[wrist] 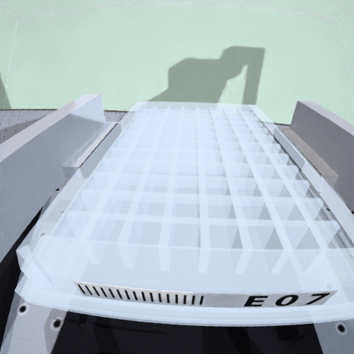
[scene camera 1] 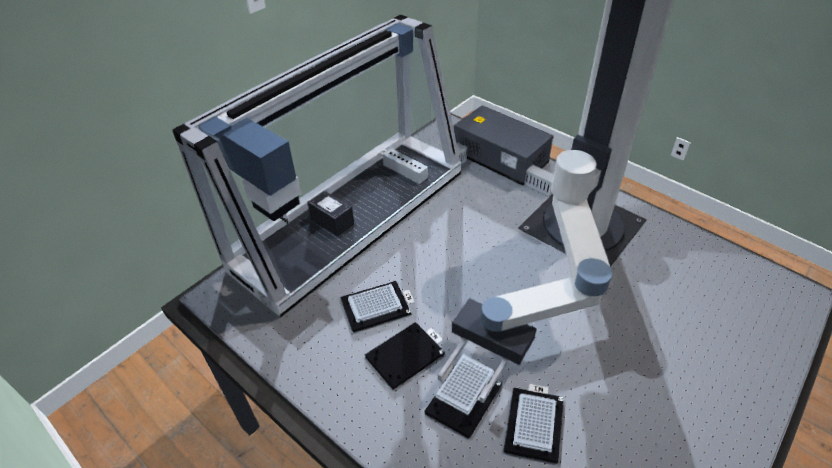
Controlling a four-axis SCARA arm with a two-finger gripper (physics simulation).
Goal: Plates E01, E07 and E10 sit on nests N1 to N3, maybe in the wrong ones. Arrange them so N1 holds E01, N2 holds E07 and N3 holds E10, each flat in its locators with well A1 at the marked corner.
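Places are measured from the arm's base along level axes (x right, y ahead, z up), in metres.
Where they show: gripper, fingertip midpoint: (scene camera 1: 460, 389).
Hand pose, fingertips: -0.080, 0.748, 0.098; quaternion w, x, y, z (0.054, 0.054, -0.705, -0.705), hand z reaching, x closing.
After its pixels a point has its place, as x, y, z.
My gripper (scene camera 1: 465, 386) @[-0.080, 0.748, 0.097] (wrist: 197, 113) is shut on the long sides of plate E07 (scene camera 1: 467, 372) @[-0.065, 0.701, 0.093] (wrist: 200, 260). It holds the plate roughly level, a little above a black nest (scene camera 1: 468, 426) @[-0.131, 0.778, 0.025] whose tag is hidden in the scene view. The nest (scene camera 1: 509, 445) @[-0.230, 0.757, 0.025] tagged N1 at the right bears a white plate (scene camera 1: 535, 422) @[-0.246, 0.679, 0.038] lying flat. An empty black nest (scene camera 1: 404, 355) @[0.109, 0.728, 0.024], its small tag hard to read, is left of the held plate. The far-left nest (scene camera 1: 357, 324) @[0.267, 0.737, 0.025], seemingly tagged N3, bears another flat white plate (scene camera 1: 375, 302) @[0.273, 0.659, 0.039]. The codes on these two seated plates are unreadable here.
The gantry frame (scene camera 1: 349, 247) @[0.457, 0.573, 0.061] stands behind the left nests, with a black block (scene camera 1: 330, 218) @[0.535, 0.565, 0.124] and a white strip rack (scene camera 1: 407, 165) @[0.541, 0.220, 0.107] on its deck. A dark grey box (scene camera 1: 503, 142) @[0.358, -0.059, 0.128] stands at the back, beside the arm's column (scene camera 1: 616, 116) @[-0.036, 0.066, 0.458]. The table's front edge (scene camera 1: 256, 384) @[0.345, 1.022, 0.000] runs past the nests.
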